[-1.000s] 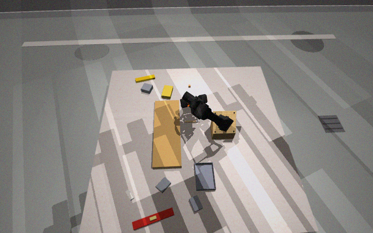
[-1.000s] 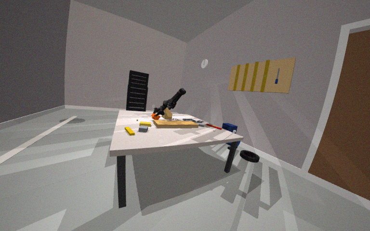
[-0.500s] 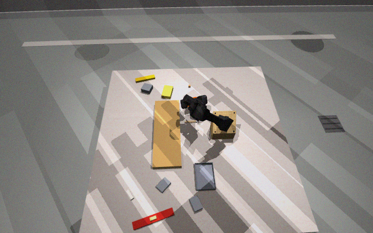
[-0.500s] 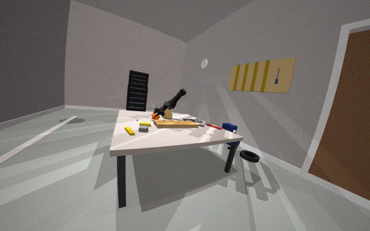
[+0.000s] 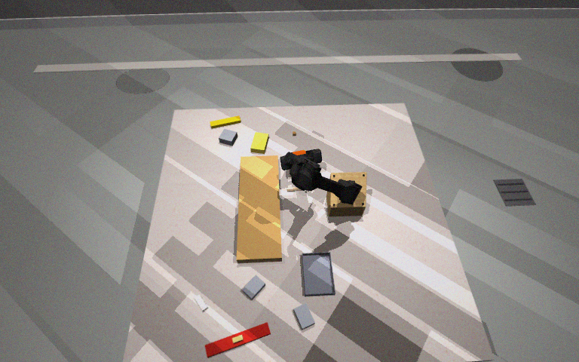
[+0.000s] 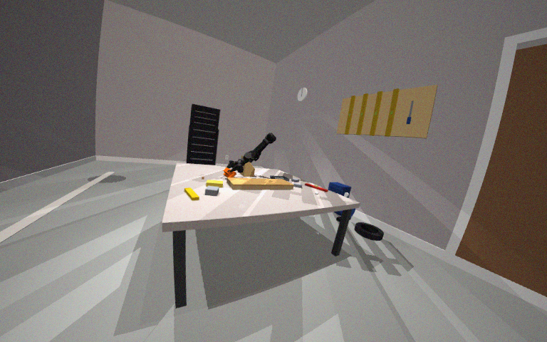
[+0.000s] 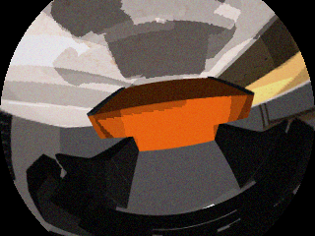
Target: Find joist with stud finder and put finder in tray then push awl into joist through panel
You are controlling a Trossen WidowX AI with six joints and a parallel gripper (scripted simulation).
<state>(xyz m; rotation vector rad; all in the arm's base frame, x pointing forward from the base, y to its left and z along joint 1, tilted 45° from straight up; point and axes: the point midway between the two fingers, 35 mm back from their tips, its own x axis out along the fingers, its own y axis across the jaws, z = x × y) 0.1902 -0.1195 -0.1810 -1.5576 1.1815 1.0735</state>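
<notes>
My gripper tip is now 20 mm past the awl, 150 mm to the right of it and 70 mm above it. Round my gripper tip: green square: 30 mm ahead; grey block: 340 mm ahead, 170 mm to the right, 60 mm below; stud finder: 10 mm ahead, 10 mm below.
</notes>
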